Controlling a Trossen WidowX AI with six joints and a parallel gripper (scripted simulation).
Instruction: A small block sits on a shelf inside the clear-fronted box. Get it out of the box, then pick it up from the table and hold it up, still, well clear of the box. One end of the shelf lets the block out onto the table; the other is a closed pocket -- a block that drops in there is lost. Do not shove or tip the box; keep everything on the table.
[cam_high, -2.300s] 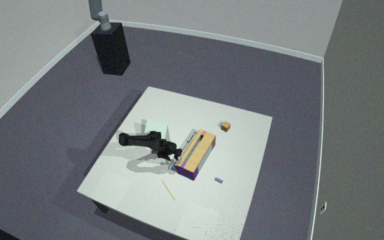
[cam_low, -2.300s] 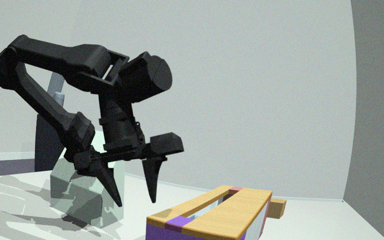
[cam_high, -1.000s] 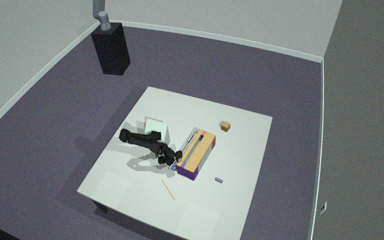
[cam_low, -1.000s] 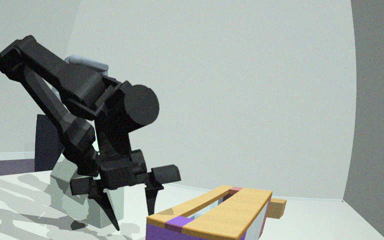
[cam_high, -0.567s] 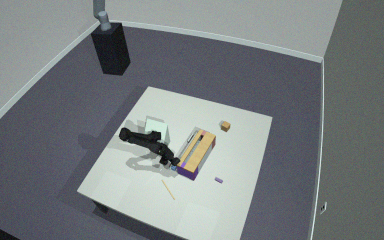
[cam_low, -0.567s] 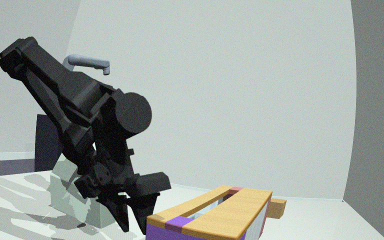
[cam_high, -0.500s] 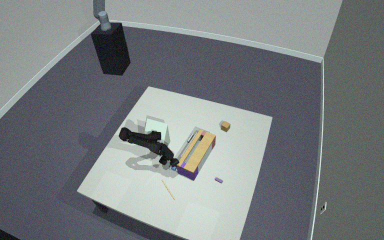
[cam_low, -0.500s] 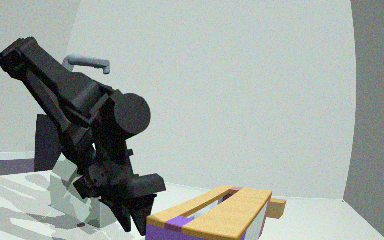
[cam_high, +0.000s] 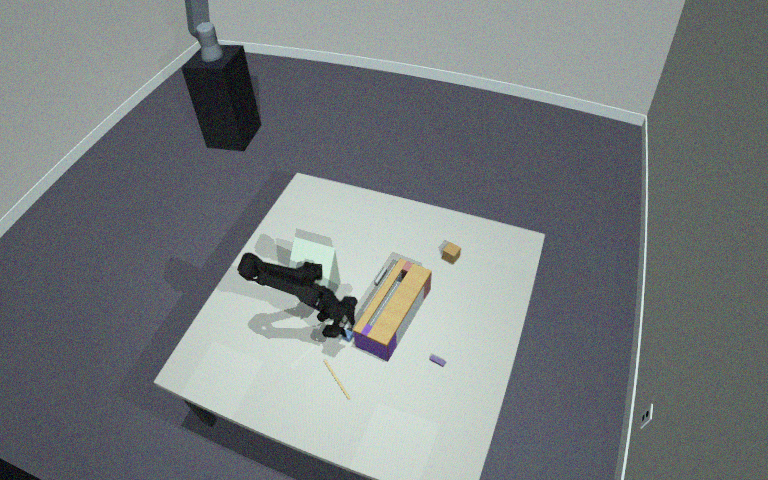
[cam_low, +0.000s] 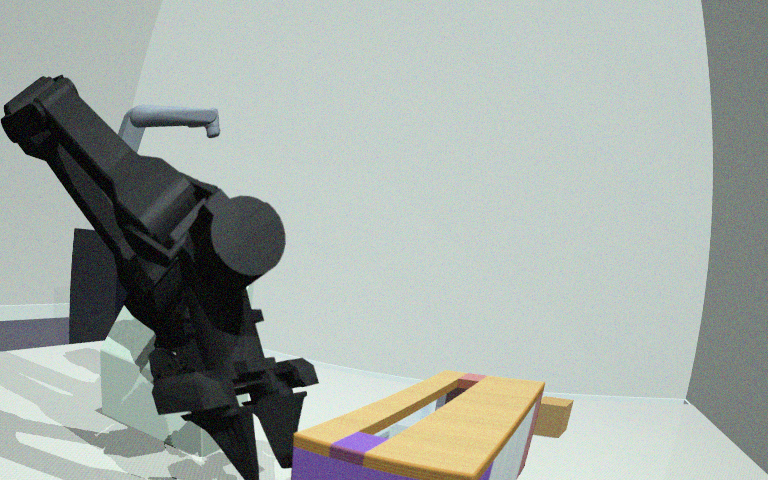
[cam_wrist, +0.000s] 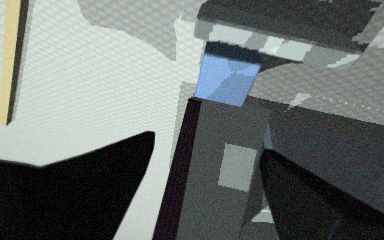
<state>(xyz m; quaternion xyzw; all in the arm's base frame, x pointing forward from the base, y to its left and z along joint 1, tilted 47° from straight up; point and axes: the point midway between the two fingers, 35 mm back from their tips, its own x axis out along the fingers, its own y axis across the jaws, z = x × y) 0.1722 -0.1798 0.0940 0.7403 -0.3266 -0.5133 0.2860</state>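
Right now the blue block is 5 cm below my gripper tip, 1 cm to the left of it and 1 cm behind it. From my gripper tip the other things lie so: box (15 cm to the left, 11 cm ahead, 1 cm below); then purple piece (35 cm ahead, 7 cm below, 2 cm to the right); then thin wooden stick (18 cm to the right, 7 cm below, 1 cm behind).
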